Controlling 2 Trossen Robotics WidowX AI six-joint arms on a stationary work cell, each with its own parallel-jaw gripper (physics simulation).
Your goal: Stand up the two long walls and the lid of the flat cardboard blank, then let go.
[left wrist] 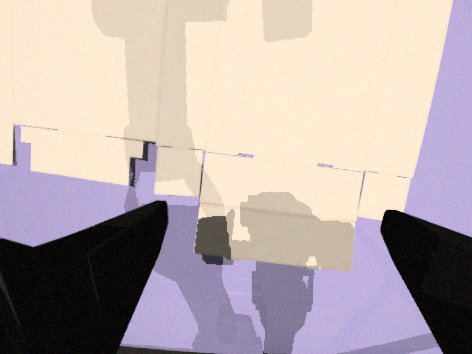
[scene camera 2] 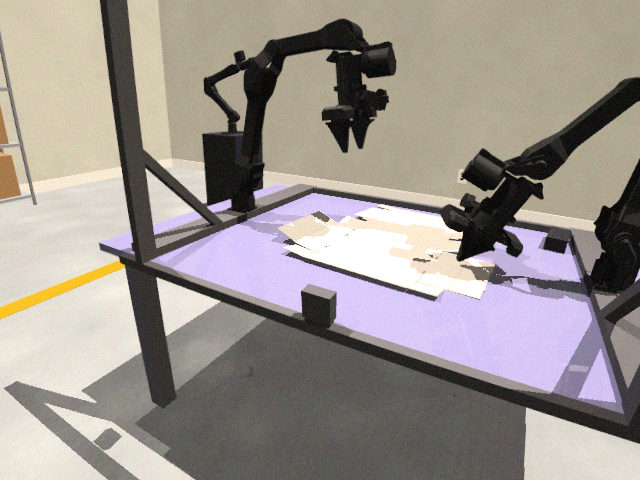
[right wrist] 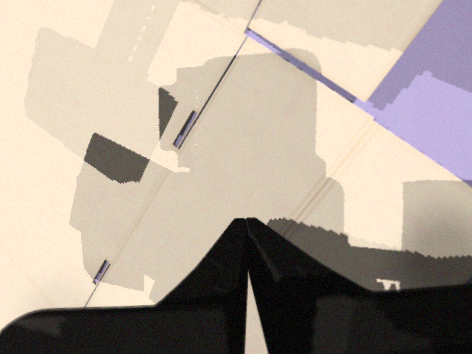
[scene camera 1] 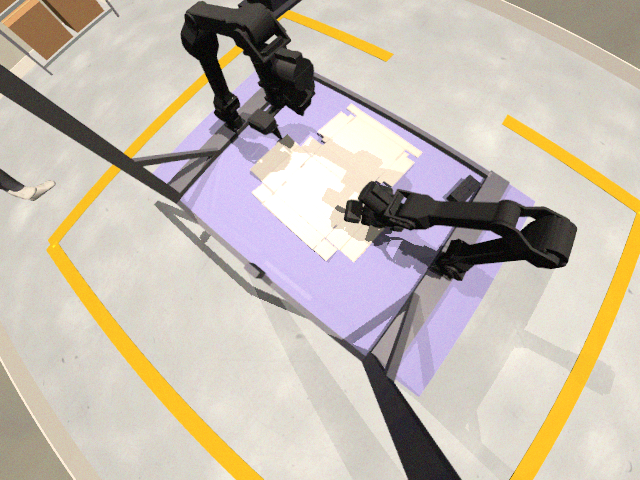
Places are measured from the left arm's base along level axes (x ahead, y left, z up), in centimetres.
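Where they show: left gripper, fingertip midpoint: (left wrist: 275, 216) (scene camera 2: 353, 150) (scene camera 1: 291, 126); right gripper, fingertip midpoint: (scene camera 2: 457, 260) (right wrist: 244, 228) (scene camera 1: 363, 217); left arm's base at its link origin: (scene camera 2: 242, 209) (scene camera 1: 234, 123); right arm's base at its link origin: (scene camera 2: 610, 285) (scene camera 1: 446, 266).
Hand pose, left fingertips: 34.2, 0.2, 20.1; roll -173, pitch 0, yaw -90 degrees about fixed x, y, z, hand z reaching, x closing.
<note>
Things, the pixels of their top centre, and the offset from my left fingertips, as dx, dy, dz. "*": a spot on its surface instead. Level surfaces: height alone.
- shaded end flap at a spot on its surface: (left wrist: 285, 237) (scene camera 2: 306, 226) (scene camera 1: 272, 159) * -10.0, -4.1, -19.7
- table at its surface level: dz -22.0
- dark block at its top centre: (scene camera 2: 319, 289) (scene camera 1: 251, 269) +11.6, -37.0, -16.3
The cream cardboard blank (scene camera 1: 315, 180) (scene camera 2: 372, 248) (left wrist: 300, 100) (right wrist: 250, 125) lies spread out on the purple table top, its panels flat or nearly flat. A thin dark line runs under its near long edge in scene camera 2. A shaded end flap (scene camera 1: 271, 162) (scene camera 2: 306, 229) (left wrist: 285, 237) is on the side toward the left arm. My left gripper (scene camera 2: 353, 149) (left wrist: 275, 216) is open and empty, high above that end. My right gripper (scene camera 2: 459, 258) (right wrist: 244, 228) is shut with nothing between its fingertips, low over the right part of the blank. Whether it touches cannot be told.
The table (scene camera 1: 289, 289) (scene camera 2: 392, 320) has a dark rim frame. A dark block (scene camera 1: 254, 269) (scene camera 2: 317, 307) stands on the near rim, and another (scene camera 1: 463, 189) (scene camera 2: 558, 240) at the right. A dark post (scene camera 1: 87, 131) (scene camera 2: 126, 129) rises at the near left corner.
</note>
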